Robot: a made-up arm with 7 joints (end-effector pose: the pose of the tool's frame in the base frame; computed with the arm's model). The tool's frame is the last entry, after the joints. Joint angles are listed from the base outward.
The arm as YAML. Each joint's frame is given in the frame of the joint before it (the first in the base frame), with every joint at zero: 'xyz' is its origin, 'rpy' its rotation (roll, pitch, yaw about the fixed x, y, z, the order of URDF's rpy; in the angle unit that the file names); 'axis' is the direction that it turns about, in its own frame. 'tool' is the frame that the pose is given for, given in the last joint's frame.
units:
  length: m
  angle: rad
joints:
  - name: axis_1
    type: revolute
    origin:
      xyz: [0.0, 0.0, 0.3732]
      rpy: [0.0, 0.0, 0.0]
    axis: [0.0, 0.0, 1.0]
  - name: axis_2
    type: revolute
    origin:
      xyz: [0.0, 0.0, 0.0]
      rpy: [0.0, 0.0, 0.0]
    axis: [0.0, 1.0, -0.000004]
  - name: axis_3
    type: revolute
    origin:
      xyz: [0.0, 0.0, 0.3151]
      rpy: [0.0, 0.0, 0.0]
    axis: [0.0, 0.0, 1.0]
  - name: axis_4
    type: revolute
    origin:
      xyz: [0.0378, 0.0, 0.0]
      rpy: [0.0, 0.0, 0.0]
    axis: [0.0, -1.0, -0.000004]
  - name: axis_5
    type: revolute
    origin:
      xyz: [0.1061, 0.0, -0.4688]
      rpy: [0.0, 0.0, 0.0]
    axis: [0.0, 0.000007, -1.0]
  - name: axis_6
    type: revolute
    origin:
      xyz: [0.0, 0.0, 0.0]
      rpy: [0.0, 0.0, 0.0]
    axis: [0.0, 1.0, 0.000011]
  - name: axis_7
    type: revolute
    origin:
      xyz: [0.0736, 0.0, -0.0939]
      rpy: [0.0, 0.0, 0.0]
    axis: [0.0, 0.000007, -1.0]
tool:
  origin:
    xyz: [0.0, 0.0, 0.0]
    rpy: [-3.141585, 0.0, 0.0]
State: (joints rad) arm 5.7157 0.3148 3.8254 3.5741 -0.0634 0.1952 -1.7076
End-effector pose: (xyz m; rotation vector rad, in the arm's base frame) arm 0.5364 -0.0839 1.0213 -0.3119 0.4842 -1.5865
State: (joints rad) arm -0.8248 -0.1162 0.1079 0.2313 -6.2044 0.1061 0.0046
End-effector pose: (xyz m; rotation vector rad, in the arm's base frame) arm 0.2621 -0.2381 0.2121 2.8037 -1.1822 0.3481
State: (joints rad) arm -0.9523 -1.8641 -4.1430 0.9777 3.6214 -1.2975 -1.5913
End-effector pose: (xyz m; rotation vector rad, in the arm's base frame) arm 0.2430 0.1827 0.1044 1.4088 -0.8791 1.1000
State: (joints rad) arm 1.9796 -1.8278 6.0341 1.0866 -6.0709 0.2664 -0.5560
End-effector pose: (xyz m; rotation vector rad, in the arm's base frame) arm 0.2786 -0.2346 0.9068 -0.3705 -0.4073 -1.3441
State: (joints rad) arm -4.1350 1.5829 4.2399 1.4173 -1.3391 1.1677 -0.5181
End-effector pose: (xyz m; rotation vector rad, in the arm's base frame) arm 0.2638 0.5576 0.7007 0.2691 0.0623 0.0191
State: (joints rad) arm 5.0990 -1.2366 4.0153 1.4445 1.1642 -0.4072 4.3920
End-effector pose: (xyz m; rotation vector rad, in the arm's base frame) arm -0.5491 0.3371 0.0826 -0.4573 -2.4816 -0.0212
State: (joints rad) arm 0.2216 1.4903 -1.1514 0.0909 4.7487 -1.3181 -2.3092
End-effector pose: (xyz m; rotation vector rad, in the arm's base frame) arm -0.0503 -0.1395 0.1908 -0.6371 -2.7374 -0.3395
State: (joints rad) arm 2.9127 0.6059 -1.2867 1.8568 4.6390 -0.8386 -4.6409
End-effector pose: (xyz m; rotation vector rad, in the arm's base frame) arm -0.4031 0.5208 0.6800 -0.2557 -2.0442 -0.7442
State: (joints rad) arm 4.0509 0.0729 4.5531 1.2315 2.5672 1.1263 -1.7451
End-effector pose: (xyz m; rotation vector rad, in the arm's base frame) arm -0.4631 0.4264 0.6433 -0.3841 -0.9314 0.4649
